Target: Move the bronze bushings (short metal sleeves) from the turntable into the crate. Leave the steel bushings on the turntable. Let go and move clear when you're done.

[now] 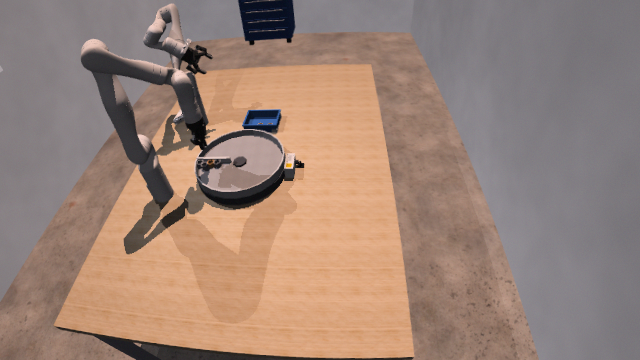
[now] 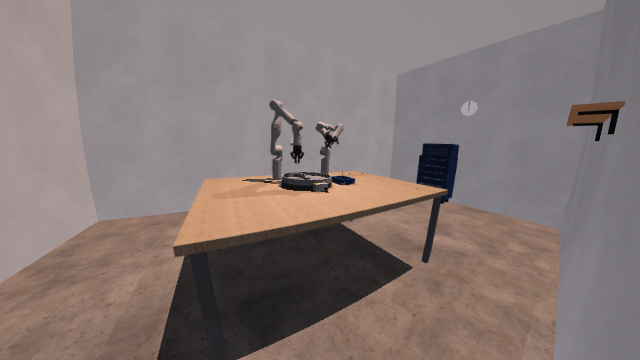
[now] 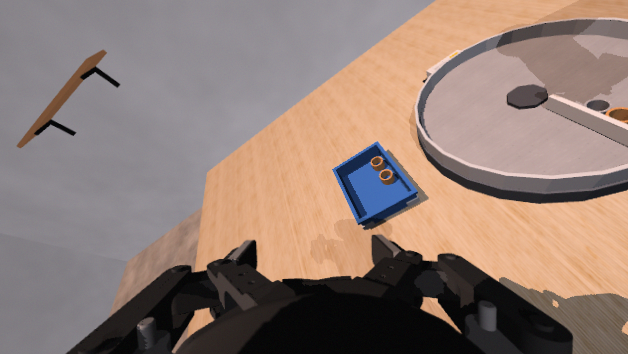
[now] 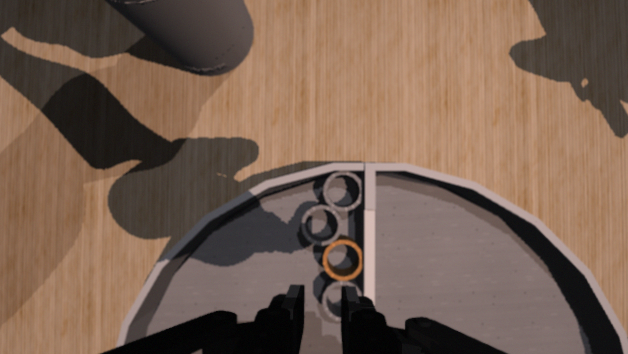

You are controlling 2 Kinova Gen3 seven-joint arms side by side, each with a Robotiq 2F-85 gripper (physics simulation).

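Places are measured from the left arm's base along level axes (x ahead, y left, z up), in metres.
Where they show: left gripper, fingertip midpoint: (image 1: 209, 65) (image 2: 334, 145) (image 3: 314, 250); right gripper, fingertip midpoint: (image 1: 204, 147) (image 2: 297, 163) (image 4: 322, 305); right arm's base, link origin: (image 1: 164, 194) (image 2: 277, 179) (image 4: 211, 34).
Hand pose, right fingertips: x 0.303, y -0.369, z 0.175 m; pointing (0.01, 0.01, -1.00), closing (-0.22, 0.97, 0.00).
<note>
Each offset is from my right fingertips to the top centre of the thing. "spot": to the spot under its first point. Level surfaces: height alone.
The turntable (image 1: 250, 192) (image 3: 480, 125) (image 4: 450, 250) holds a bronze bushing @(0.005 m back, 0.014 m left, 0.096 m down) (image 4: 325, 260) beside its divider bar @(spot: 0.026 m back, 0.029 m left, 0.091 m down) (image 4: 369, 240). A steel bushing @(0.026 m ahead, 0.021 m left, 0.096 m down) (image 4: 324, 301) is next to it on one side; on the other are a second steel bushing @(0.027 m back, 0.009 m right, 0.096 m down) (image 4: 303, 225) and a third steel bushing @(0.058 m back, 0.001 m left, 0.096 m down) (image 4: 342, 173). The blue crate @(0.076 m ahead, 0.424 m left, 0.125 m down) (image 1: 262, 111) (image 3: 387, 210) holds two bronze bushings, one bronze bushing @(0.082 m ahead, 0.383 m left, 0.144 m down) (image 3: 386, 182) nearer and the other bronze bushing @(0.134 m ahead, 0.393 m left, 0.144 m down) (image 3: 378, 168) behind. My right gripper (image 1: 201, 146) (image 2: 297, 161) (image 4: 322, 305) is partly open, empty, above the turntable's bushing side. My left gripper (image 1: 206, 64) (image 3: 314, 250) is open, empty, high away from the crate.
A white box @(spot: 0.362 m ahead, 0.070 m left, 0.135 m down) (image 1: 289, 171) (image 2: 320, 187) sits against the turntable's outer wall. The turntable's raised rim surrounds the bushings. The crate stands close beside the turntable on the wooden table @(0.175 m down) (image 1: 325, 250). A blue drawer cabinet (image 1: 268, 20) (image 2: 435, 172) stands beyond the table.
</note>
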